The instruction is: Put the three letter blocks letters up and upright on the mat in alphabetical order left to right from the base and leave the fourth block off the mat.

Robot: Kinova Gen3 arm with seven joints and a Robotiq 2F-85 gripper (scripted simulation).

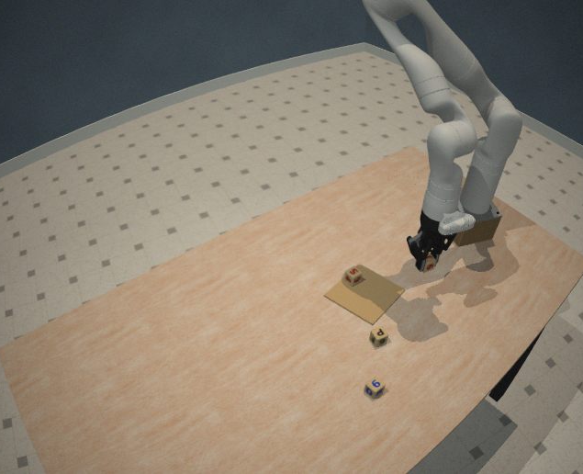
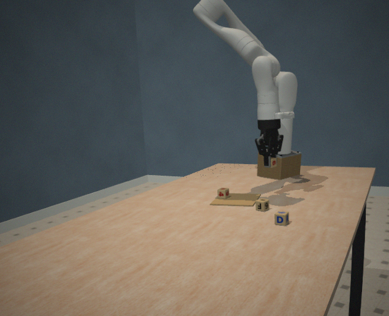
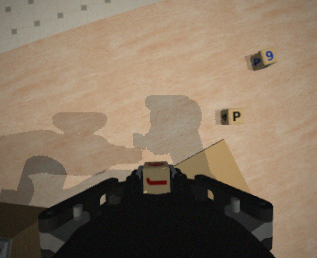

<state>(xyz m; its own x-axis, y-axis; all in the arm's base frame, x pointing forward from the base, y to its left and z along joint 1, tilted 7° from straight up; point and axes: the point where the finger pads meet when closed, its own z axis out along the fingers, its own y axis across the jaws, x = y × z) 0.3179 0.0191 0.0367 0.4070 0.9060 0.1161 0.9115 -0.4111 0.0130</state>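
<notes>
Right now my hand is 8 cm short of the tan mat, 10 cm to the left of it and 12 cm above it.
</notes>
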